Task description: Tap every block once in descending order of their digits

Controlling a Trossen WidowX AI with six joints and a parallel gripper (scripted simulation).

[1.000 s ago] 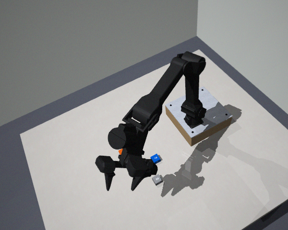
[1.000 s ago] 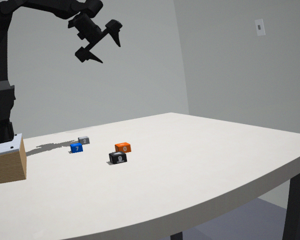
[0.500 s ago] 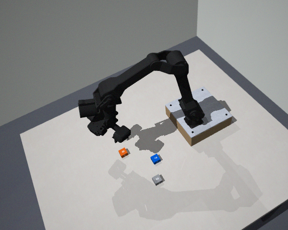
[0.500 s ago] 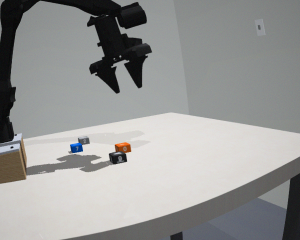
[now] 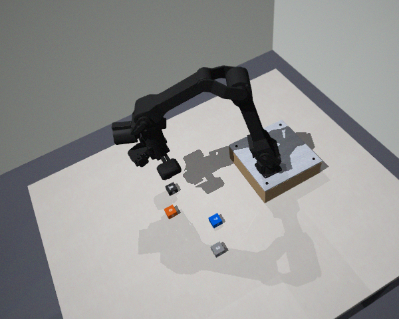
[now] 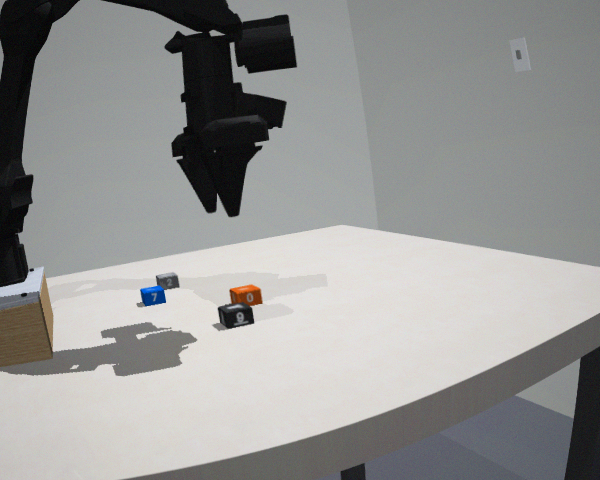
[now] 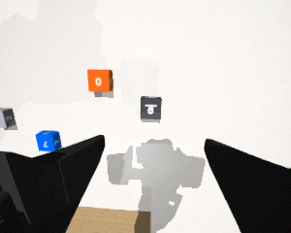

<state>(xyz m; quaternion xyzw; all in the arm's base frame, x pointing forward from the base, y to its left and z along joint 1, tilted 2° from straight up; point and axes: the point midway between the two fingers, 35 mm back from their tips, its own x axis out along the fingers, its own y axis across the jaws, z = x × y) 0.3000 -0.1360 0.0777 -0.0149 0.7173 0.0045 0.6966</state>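
The black block marked 9 is 120 mm below my gripper tip. From my gripper tip the other things lie so: blue block marked 7: 190 mm to the left, 120 mm below, 70 mm behind; grey block marked 2: 270 mm to the left, 120 mm below, 30 mm behind; orange block marked 0: 120 mm below, 80 mm to the left, 40 mm ahead.
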